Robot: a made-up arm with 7 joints.
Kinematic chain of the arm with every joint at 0, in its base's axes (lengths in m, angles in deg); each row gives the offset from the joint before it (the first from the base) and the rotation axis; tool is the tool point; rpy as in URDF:
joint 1: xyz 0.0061 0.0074 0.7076 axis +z
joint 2: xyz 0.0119 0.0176 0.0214 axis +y
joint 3: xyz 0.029 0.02 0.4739 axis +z
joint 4: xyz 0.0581 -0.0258 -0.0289 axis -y
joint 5: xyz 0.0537 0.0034 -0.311 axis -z
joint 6: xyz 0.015 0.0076 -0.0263 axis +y
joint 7: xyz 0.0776 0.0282 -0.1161 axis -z
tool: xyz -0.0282 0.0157 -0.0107 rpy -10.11 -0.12 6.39
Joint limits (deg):
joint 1: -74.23..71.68
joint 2: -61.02..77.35
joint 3: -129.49..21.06
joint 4: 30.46..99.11
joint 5: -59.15..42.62
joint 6: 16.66..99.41
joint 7: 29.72..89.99
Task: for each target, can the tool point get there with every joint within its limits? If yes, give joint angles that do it. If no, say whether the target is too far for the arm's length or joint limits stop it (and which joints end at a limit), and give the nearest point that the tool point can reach.
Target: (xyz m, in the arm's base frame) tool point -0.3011 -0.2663 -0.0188
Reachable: no: joint limits stop it (at a limit: joint 1, joint 2, joint 5, joint 7) | nearest point -0.1083 -0.3403 0.3156 | short by 0.393 m
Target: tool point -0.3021 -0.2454 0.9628
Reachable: yes | joints -59.27 41.67 -105.33 64.78 -45.88 69.82 74.95
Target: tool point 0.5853 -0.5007 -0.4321
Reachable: no: too far | nearest point 0.4528 -0.3845 0.2489 | short by 0.703 m
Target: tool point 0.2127 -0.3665 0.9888
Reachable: yes | joints 23.54 -1.38 -89.54 71.75 -25.64 71.05 43.40
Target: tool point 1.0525 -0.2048 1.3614
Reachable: no: too far | nearest point 0.7470 -0.1428 1.1746 | short by 0.363 m
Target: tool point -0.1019 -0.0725 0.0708
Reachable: no: joint limits stop it (at a limit: joint 1, joint 2, joint 5, joint 7) | nearest point -0.0076 -0.2055 0.3184 | short by 0.296 m
